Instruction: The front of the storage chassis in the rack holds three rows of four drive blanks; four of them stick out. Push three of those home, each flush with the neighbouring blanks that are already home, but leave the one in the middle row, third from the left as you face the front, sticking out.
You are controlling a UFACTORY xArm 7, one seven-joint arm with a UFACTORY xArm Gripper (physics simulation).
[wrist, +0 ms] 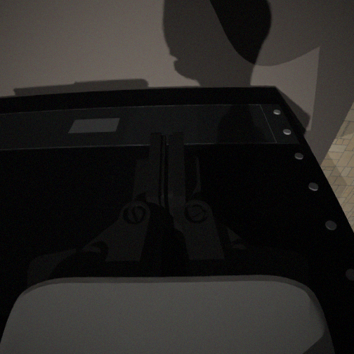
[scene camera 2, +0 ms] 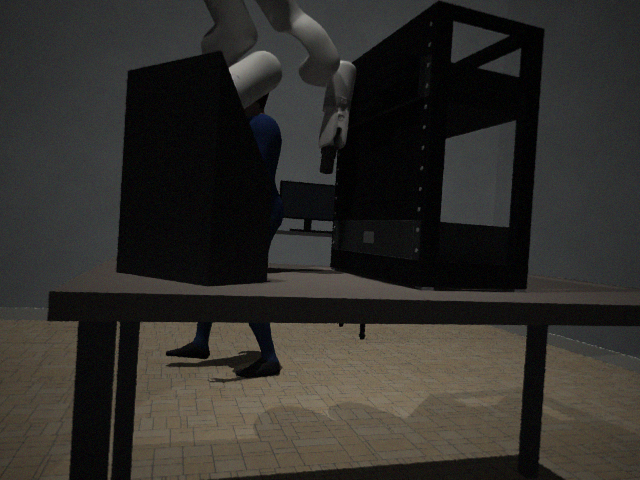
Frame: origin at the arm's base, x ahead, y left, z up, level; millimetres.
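Where they show: gripper, between the fingertips: (scene camera 2: 325, 173); arm's base, origin of its link: (scene camera 2: 186, 119).
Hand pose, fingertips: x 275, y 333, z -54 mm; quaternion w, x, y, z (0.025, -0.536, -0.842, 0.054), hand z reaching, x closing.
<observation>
Each offset is from my fingertips to the top centre of the thing. "spot": to the spot under its first point.
The black rack (scene camera 2: 431, 155) (wrist: 225, 95) stands on the table, its front edge lined with pale screws. A dark grey panel {dz -123, dx +132, dy -52 mm} (scene camera 2: 390, 242) (wrist: 195, 117) with a light label {spot: dz -168, dx +126, dy -54 mm} (scene camera 2: 368, 237) (wrist: 94, 125) sits low in its front. Above the panel the front is too dark to make out the storage chassis, the drive blanks or which of them stick out. My gripper (scene camera 2: 326, 172) (wrist: 168, 151) is shut and empty, pointing down in front of the rack, above the height of the panel. In the wrist view its fingertips overlap the lower edge of the panel; whether they touch anything cannot be told.
A tall black slant-sided box (scene camera 2: 170, 170) stands on the table (scene camera 2: 310, 304) to the left, facing the rack. A person in blue (scene camera 2: 266, 139) stands behind that box. A monitor (scene camera 2: 307, 201) stands on another table in the background. Shadows fall on the table top in the wrist view.
</observation>
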